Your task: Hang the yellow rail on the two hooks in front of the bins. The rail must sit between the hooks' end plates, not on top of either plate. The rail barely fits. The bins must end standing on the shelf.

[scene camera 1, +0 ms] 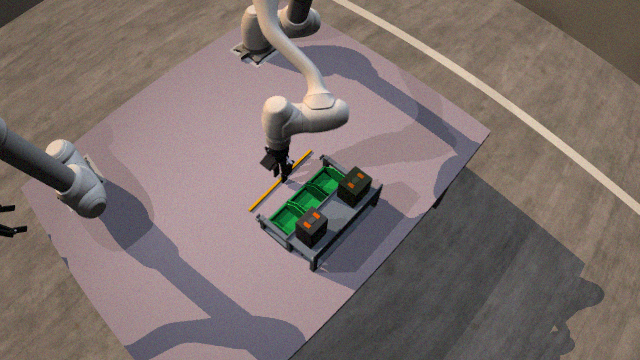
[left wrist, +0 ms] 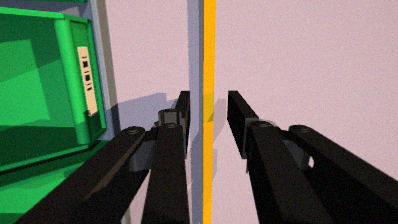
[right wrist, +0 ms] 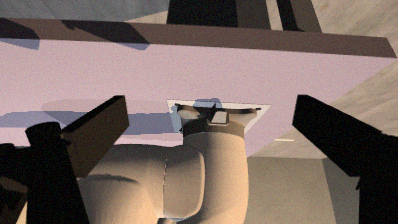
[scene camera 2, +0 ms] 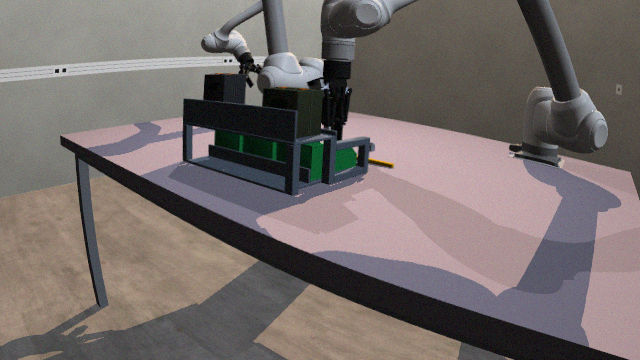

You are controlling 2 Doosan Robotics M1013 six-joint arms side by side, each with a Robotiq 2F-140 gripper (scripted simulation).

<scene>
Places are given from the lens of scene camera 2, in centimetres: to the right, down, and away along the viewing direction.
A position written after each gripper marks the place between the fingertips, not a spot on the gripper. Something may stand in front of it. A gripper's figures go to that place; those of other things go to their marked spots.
left gripper (scene camera 2: 332, 148): 3, -8, 122
grey shelf (scene camera 2: 277, 125): -8, -10, 84
olive box (scene camera 2: 308, 102): -2, -15, 88
dark box (scene camera 2: 231, 88): -21, -22, 101
The marked spots on the dark box and the grey shelf are 24 cm apart.
</scene>
